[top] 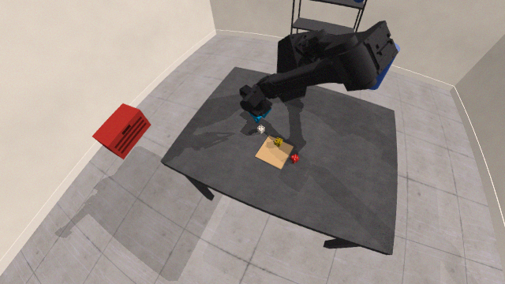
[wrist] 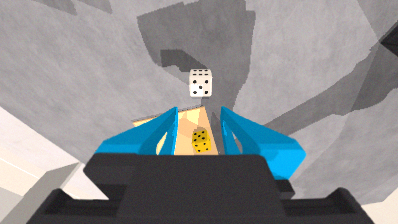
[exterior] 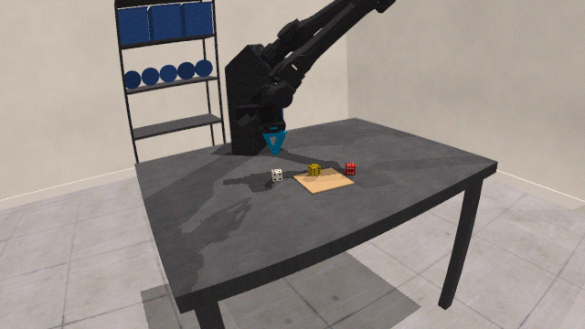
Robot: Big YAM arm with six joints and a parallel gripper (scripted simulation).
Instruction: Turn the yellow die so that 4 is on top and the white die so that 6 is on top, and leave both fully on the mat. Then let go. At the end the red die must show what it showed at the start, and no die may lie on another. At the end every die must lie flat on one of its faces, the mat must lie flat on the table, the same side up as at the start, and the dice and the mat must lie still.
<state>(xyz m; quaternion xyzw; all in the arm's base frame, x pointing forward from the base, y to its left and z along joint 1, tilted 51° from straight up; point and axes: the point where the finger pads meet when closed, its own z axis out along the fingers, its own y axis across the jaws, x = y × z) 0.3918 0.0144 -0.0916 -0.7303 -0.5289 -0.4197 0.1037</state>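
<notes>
Right now the white die is 80 mm below my hand. The rest, counted from my hand: tan mat (60 mm ahead, 130 mm to the left, 100 mm below); red die (30 mm ahead, 230 mm to the left, 80 mm below); yellow die (10 mm ahead, 120 mm to the left, 80 mm below).
</notes>
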